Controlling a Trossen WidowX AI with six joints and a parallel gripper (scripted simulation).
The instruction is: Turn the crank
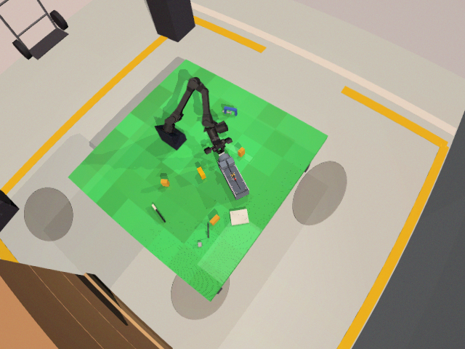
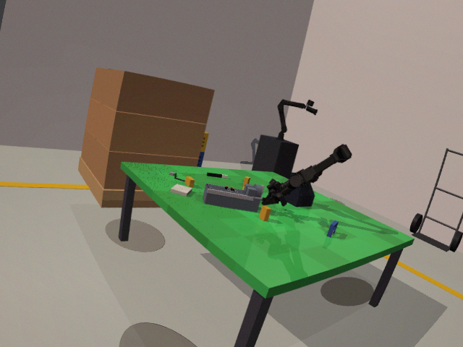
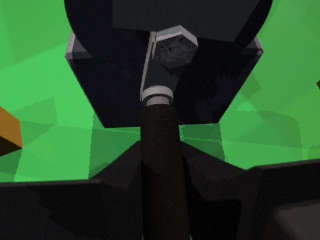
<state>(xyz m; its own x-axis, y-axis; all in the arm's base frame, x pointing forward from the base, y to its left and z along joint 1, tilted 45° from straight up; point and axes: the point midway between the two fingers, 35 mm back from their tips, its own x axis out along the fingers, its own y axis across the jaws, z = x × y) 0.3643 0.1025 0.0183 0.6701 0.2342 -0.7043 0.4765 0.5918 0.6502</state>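
The dark handle lies 20 mm behind my gripper tip, 10 mm to the left of it and 30 mm above it. Round my gripper tip: blue bracket: 180 mm behind, 330 mm to the left; then red pointer: 170 mm ahead, 100 mm to the right, 50 mm above; then white pad: 300 mm ahead, 270 mm to the right, 20 mm below.
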